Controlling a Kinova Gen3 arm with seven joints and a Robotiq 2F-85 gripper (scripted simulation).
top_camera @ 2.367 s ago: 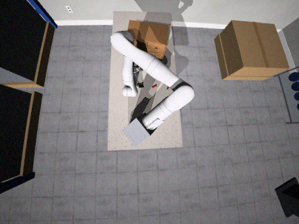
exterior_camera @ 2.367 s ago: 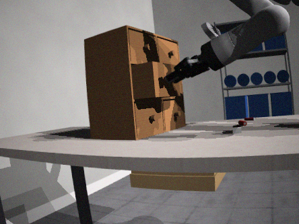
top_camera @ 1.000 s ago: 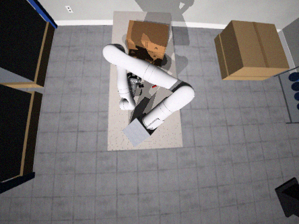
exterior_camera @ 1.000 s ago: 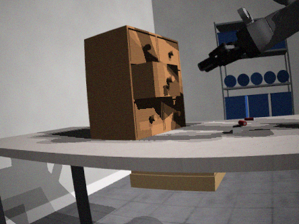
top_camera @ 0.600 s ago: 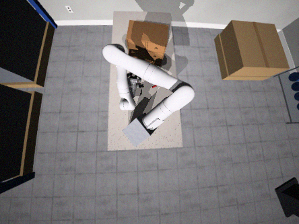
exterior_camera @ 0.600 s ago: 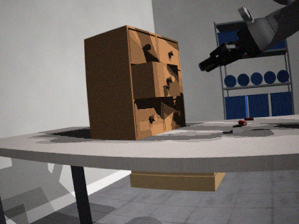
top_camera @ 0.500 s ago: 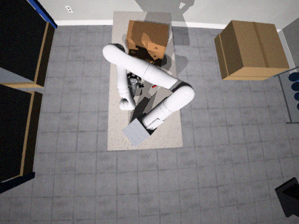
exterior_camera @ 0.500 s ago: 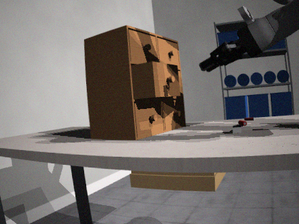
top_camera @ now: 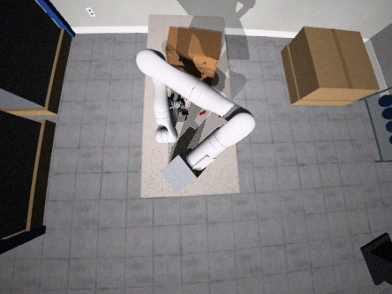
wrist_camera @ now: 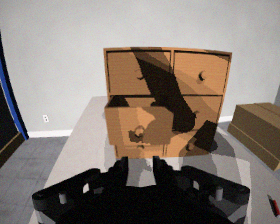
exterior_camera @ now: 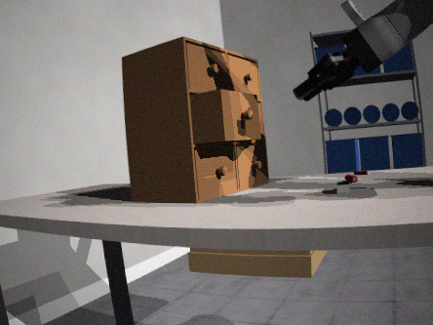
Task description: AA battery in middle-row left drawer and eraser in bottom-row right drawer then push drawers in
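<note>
Right now my hand is 10 cm past the red AA battery, 16 cm to the left of it and 18 cm above it. Also, from my hand: eraser 5 cm behind, 2 cm to the right, 18 cm below.
</note>
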